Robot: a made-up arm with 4 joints.
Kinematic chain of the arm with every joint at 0, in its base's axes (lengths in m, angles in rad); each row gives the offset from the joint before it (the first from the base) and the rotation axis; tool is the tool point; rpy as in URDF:
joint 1: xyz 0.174 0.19 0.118 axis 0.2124 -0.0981 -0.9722
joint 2: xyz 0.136 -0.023 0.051 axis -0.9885 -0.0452 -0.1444
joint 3: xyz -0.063 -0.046 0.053 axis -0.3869 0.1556 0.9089
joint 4: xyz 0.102 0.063 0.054 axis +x
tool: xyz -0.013 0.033 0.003 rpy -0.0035 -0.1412 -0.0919
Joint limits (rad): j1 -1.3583..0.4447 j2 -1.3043..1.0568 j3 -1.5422..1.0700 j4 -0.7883..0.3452
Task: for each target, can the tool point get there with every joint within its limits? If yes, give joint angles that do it. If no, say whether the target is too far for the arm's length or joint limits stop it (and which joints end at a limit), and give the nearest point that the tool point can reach.
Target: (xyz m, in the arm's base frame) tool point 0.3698 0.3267 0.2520
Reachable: yes | joints -1.2081 -0.1051 -1.3341 -0.6438
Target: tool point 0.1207 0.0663 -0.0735
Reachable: no: joint limits stop it (at a limit: joint 1, joint 2, joint 3, joint 4) | nearest point 0.2498 -0.0548 0.0545 | short by 0.218 m
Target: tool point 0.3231 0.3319 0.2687
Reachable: yes | joints -0.5357 0.6859 -0.6191 -0.1940
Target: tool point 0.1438 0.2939 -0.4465
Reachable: no: too far | nearest point 0.1196 0.2866 0.0768 | short by 0.524 m
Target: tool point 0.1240 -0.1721 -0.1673
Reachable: no: too far | nearest point 0.2498 -0.0548 0.0545 | short by 0.281 m
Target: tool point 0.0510 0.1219 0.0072
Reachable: no: joint limits stop it (at a limit: joint 1, joint 2, joint 3) | nearest point 0.1132 0.2569 0.0798 | short by 0.165 m
